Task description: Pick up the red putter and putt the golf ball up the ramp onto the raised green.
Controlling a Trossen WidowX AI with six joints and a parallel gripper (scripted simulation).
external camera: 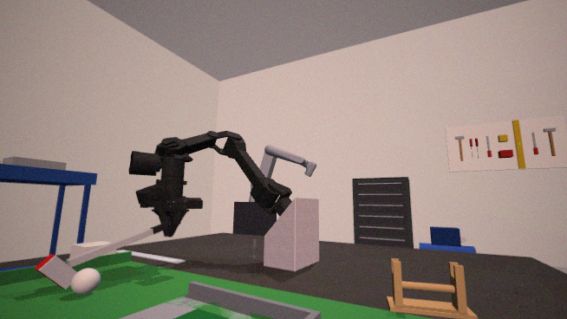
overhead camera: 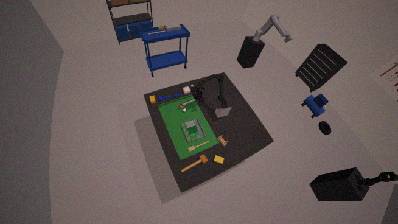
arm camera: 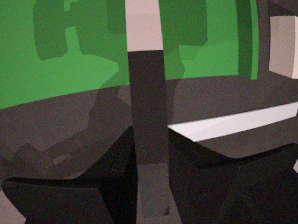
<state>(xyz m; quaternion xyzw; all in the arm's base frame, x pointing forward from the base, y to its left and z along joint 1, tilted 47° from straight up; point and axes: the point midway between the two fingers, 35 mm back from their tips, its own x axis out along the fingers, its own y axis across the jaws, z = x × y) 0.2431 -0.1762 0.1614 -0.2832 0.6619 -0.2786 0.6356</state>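
My gripper tip is now 12 cm short of the red putter, 1 cm to the right of it and 1 cm above it. The rest, counted from my gripper tip: white golf ball: 21 cm ahead, 7 cm to the left, 5 cm below; then white bar: 5 cm behind, 16 cm to the right, 7 cm below; then white cube: 7 cm ahead, 23 cm to the right, 5 cm below.
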